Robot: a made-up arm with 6 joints.
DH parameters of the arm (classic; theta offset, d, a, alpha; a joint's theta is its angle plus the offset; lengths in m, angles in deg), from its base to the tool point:
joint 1: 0 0.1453 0 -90
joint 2: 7.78 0 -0.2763 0
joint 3: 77.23 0 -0.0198 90
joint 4: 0 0.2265 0 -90
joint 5: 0 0 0.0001 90
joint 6: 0 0.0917 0 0
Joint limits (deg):
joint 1: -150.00..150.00
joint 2: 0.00..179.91
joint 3: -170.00..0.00
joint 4: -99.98..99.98
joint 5: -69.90..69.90
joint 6: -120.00..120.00
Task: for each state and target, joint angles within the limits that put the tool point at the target. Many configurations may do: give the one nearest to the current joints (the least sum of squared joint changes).
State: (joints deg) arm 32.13 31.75 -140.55 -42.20 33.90 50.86
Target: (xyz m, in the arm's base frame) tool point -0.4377 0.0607 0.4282
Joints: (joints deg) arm -12.96 1.68 -128.87 -35.32 47.36 50.86
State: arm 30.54 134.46 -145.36 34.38 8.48 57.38
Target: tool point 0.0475 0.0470 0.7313
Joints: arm 30.05 89.56 -170.00 34.88 18.73 57.38
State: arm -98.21 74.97 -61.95 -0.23 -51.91 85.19
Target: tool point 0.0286 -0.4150 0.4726
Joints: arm -86.31 108.30 -102.71 -1.67 -42.99 85.19
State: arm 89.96 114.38 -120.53 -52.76 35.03 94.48
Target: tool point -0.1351 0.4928 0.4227
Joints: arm 107.50 132.26 -144.69 -54.28 15.00 94.48
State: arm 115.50 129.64 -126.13 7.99 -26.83 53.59
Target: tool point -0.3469 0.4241 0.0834
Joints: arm 129.74 155.68 -114.34 7.23 -22.53 53.59
